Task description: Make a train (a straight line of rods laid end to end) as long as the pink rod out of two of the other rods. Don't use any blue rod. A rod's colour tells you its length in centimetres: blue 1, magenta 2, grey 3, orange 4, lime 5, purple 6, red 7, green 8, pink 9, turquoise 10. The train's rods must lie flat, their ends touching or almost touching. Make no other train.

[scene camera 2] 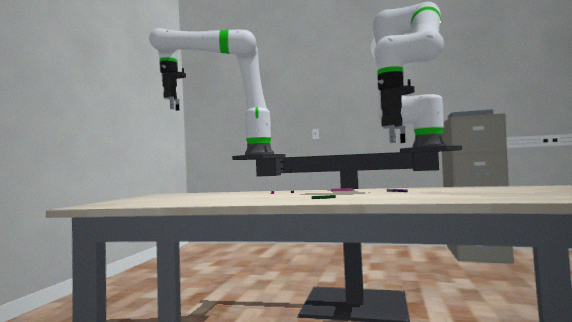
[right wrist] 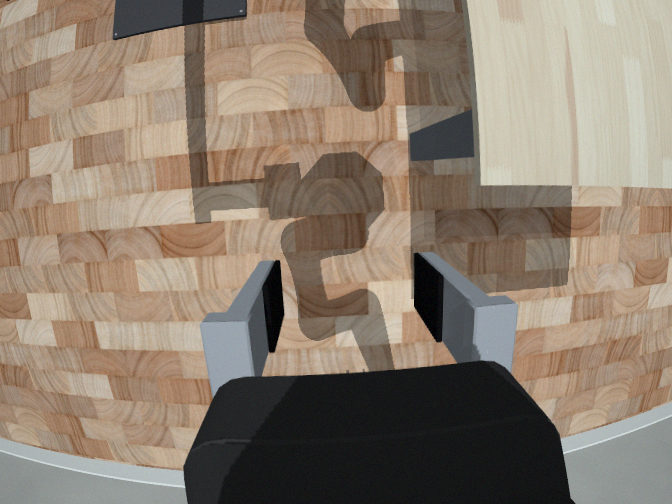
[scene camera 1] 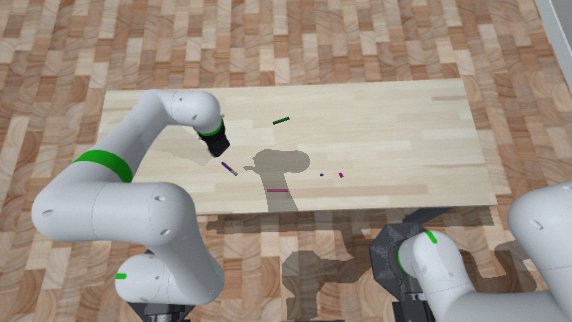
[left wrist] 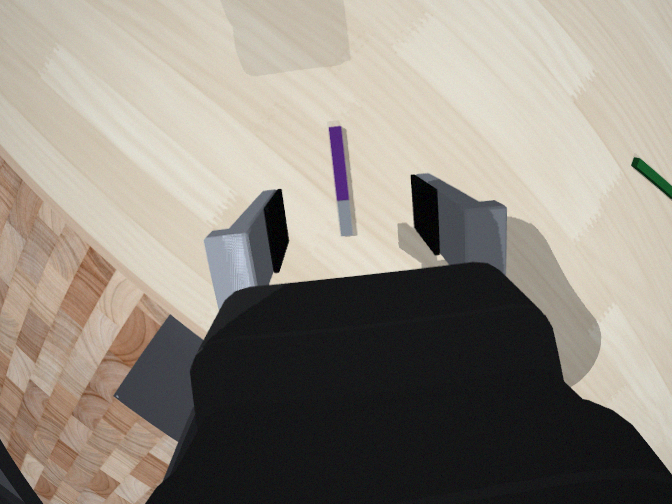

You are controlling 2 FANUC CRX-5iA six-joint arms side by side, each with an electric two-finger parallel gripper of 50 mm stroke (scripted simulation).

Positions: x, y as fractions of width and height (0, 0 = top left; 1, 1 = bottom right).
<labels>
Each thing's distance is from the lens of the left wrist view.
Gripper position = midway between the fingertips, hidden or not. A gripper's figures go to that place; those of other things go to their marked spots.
my left gripper (left wrist: 0.52, 0.41): 16 cm
purple rod (left wrist: 0.50, 0.26): 33 cm
</labels>
